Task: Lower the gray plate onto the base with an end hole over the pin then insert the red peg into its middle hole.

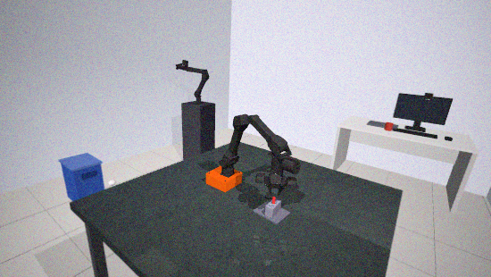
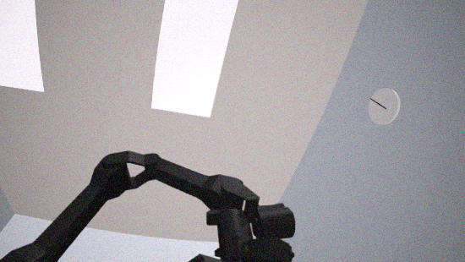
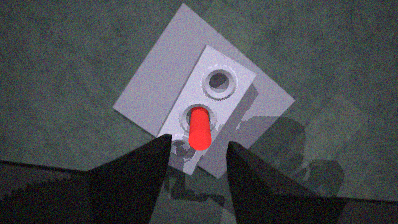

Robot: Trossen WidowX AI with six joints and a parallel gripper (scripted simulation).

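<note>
Now: the red peg 40 mm below my gripper tip. Round my gripper tip: base (20 mm to the left, 90 mm below); then gray plate (50 mm below).
</note>
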